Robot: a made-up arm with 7 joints.
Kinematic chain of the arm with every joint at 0, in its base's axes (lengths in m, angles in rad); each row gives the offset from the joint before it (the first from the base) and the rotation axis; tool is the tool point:
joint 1: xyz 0 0 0.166 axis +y
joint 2: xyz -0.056 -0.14 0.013 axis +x
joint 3: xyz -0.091 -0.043 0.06 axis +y
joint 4: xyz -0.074 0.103 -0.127 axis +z
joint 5: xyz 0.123 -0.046 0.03 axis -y
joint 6: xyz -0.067 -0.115 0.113 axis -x
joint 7: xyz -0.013 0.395 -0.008 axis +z
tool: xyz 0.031 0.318 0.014
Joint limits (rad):
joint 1: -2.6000..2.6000
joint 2: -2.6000..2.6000
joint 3: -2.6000..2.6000
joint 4: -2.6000..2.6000
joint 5: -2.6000..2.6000
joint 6: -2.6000..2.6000
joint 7: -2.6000..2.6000
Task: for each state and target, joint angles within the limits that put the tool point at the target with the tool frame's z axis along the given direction. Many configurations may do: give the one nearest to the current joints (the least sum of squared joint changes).
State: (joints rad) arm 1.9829 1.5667 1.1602 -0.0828 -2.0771 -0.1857 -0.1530
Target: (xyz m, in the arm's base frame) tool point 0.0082 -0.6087 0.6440 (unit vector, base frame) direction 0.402 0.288 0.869
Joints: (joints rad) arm 1.0708 2.1257 1.2993 0.5067 -2.4037 0.2110 -0.7572
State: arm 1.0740 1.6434 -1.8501 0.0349 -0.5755 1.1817 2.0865
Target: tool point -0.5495 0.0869 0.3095 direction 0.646 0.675 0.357
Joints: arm 1.0094 1.2905 -0.9209 -0.0443 -0.8832 2.0673 1.2866
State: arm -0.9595 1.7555 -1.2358 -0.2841 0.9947 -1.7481 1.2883
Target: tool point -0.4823 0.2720 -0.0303 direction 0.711 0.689 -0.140
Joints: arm -0.4511 2.1023 -0.8633 -0.3680 0.4709 -2.4429 1.8998
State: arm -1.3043 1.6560 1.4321 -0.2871 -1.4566 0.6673 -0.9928
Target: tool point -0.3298 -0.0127 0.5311 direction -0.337 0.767 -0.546
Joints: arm -0.3934 0.9888 1.8825 -0.7895 -1.9432 0.8663 -0.4736
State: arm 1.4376 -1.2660 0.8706 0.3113 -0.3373 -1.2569 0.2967
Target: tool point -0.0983 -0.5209 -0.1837 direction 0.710 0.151 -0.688
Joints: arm 1.8553 -1.5226 1.3717 -0.5776 -0.6732 -0.8933 -0.1983
